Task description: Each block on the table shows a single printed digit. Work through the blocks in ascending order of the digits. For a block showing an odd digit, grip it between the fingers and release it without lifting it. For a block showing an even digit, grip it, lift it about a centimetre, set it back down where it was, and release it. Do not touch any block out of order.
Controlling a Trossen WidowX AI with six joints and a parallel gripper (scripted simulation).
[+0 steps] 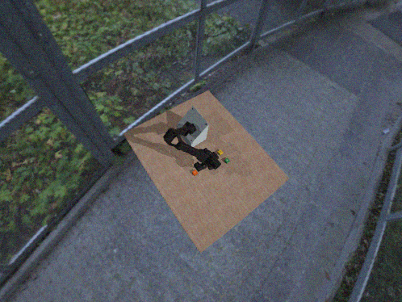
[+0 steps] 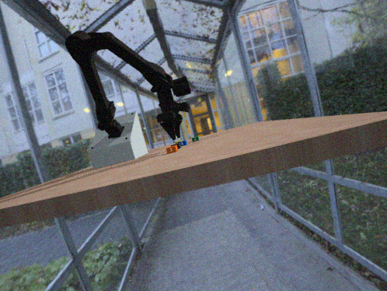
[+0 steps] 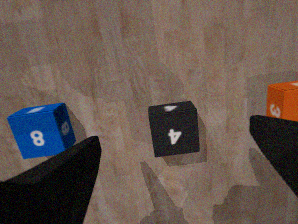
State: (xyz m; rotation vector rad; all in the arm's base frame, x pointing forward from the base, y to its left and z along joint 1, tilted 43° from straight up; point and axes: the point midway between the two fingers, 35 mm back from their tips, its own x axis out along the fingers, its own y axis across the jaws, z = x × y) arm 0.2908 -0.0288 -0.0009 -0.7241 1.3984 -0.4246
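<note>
The black block is 30 mm below my gripper tip and 10 mm behind it. Round my gripper tip: blue block (90 mm to the left, 30 mm below, 10 mm behind); then yellow block (170 mm to the left, 60 mm behind, 30 mm below); then orange block (90 mm to the right, 30 mm below, 10 mm ahead).
</note>
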